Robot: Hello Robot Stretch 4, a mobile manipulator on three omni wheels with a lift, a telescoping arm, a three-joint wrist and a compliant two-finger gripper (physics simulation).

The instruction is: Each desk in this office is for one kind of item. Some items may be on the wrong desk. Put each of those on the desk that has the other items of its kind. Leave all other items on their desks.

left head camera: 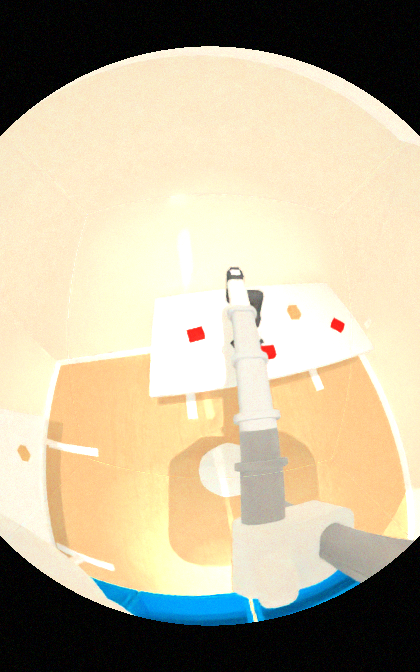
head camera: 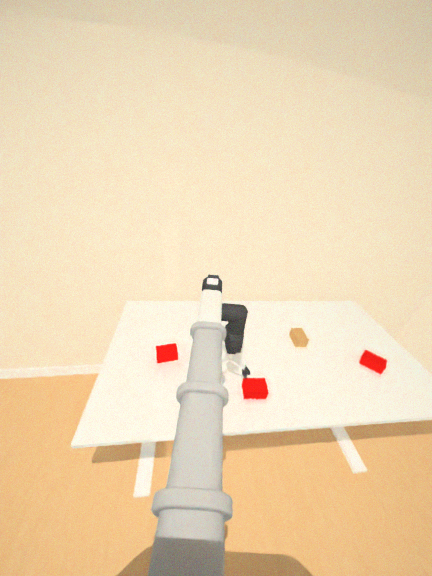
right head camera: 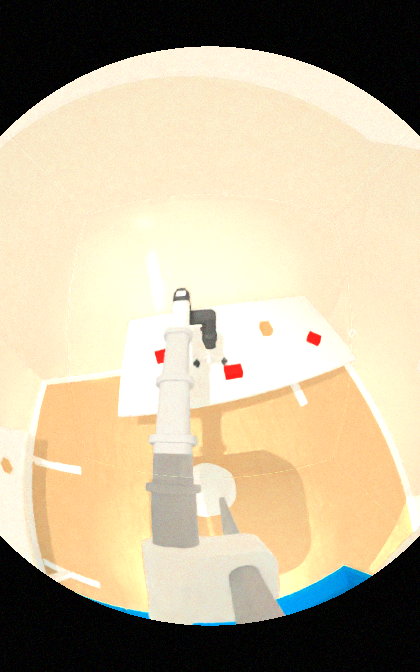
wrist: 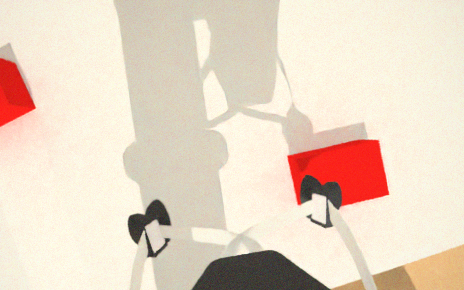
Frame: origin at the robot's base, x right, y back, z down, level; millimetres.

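Seen in the pictures: gripper, fingertip midpoint: point(head camera: 227, 374) point(wrist: 234, 205).
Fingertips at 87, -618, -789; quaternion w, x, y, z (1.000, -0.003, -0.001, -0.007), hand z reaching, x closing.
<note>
Offsets run from my fingertips to a thing's top centre, as dx, dy, dz. Level surfaces: height alone.
Three red blocks lie on the white desk {dz +97} point(head camera: 125, 410) point(left head camera: 165, 375): a left block {-269, -140, +51} point(head camera: 167, 353) point(left head camera: 196, 334) point(right head camera: 160, 356) point(wrist: 11, 95), a front middle block {+118, +1, +51} point(head camera: 255, 388) point(left head camera: 269, 351) point(right head camera: 233, 372) point(wrist: 352, 170) and a right block {+711, -187, +51} point(head camera: 373, 362) point(left head camera: 337, 325) point(right head camera: 314, 338). An orange-tan block {+386, -308, +46} point(head camera: 299, 337) point(left head camera: 294, 312) point(right head camera: 266, 328) lies behind them, right of the middle. My gripper point(right head camera: 210, 362) point(wrist: 234, 205) is open and empty above the desk. Its right fingertip overlaps the middle red block in the wrist view. The arm hides the left fingertip in the head view.
A second white desk point(left head camera: 20, 492) point(right head camera: 15, 495) stands at the left edge, with an orange-tan item point(left head camera: 24, 452) point(right head camera: 6, 465) on it. A wall rises behind the first desk. A blue surface point(left head camera: 200, 607) point(right head camera: 330, 589) shows at the bottom of both side head views.
</note>
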